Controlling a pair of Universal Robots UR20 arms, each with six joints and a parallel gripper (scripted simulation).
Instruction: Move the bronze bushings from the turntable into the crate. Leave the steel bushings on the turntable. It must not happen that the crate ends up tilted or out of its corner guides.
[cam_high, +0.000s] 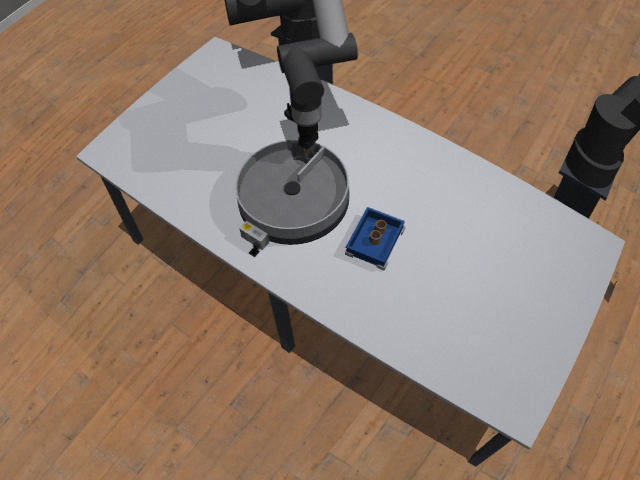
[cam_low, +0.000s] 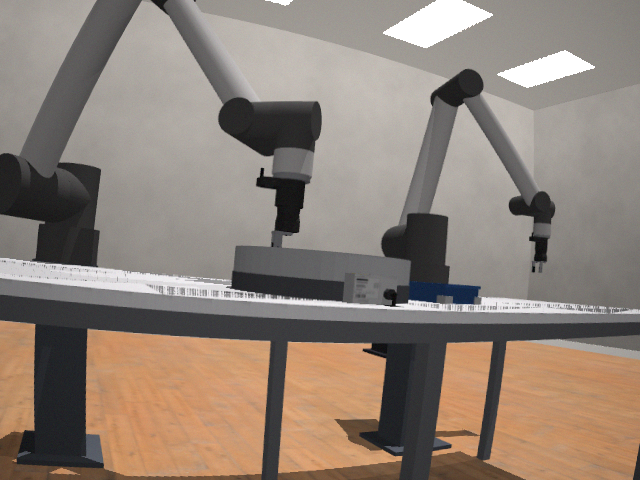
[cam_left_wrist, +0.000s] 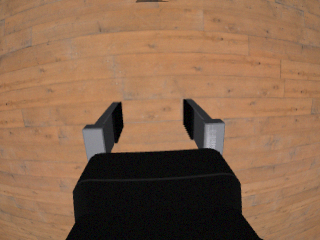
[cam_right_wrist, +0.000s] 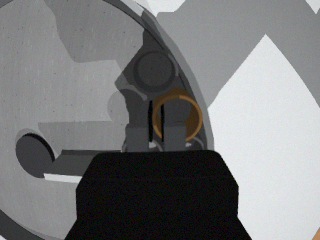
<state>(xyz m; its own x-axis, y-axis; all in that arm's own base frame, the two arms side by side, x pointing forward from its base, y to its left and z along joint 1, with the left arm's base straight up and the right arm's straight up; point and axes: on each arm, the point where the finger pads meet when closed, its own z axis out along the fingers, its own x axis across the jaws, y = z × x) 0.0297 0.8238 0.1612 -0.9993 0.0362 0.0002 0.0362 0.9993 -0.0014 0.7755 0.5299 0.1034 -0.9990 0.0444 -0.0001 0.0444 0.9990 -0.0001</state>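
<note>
The blue crate is 42 cm to the left of my right hand, 15 cm ahead of it and 8 cm below it.
</note>
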